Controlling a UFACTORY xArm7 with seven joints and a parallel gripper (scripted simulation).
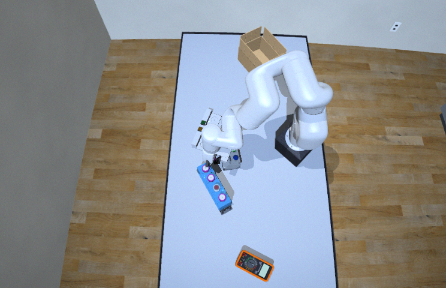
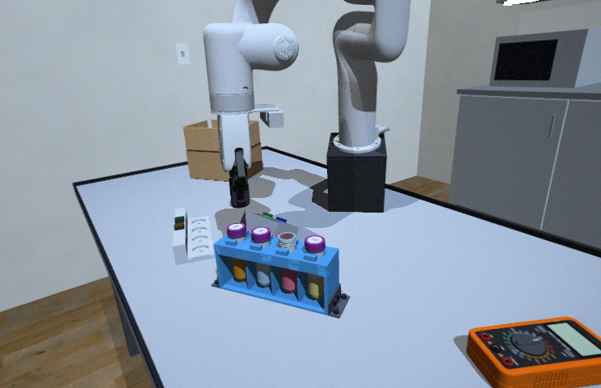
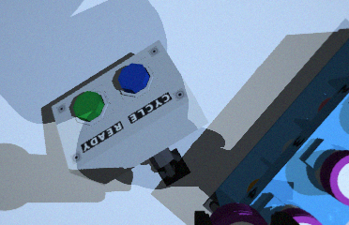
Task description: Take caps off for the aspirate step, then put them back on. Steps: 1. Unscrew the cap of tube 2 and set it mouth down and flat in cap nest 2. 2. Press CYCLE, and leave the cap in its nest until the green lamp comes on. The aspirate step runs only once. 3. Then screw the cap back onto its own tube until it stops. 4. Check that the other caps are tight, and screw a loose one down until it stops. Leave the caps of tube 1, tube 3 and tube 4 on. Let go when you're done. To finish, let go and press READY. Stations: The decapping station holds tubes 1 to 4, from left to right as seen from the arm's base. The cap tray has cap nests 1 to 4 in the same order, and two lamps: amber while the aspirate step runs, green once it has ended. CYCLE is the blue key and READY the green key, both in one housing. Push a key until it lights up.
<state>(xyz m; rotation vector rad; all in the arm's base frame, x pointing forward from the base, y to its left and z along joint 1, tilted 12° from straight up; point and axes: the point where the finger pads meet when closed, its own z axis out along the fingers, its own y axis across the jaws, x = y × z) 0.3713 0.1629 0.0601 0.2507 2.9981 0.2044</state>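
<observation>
Right now the blue cycle key is 100 mm behind my hand, 60 mm to the right of it and 110 mm below it. Round my hand: cap 3: 10 mm behind, 80 mm to the left, 60 mm below; cap 4: 20 mm ahead, 40 mm to the left, 60 mm below; purple cap marked 2: 20 mm below.
</observation>
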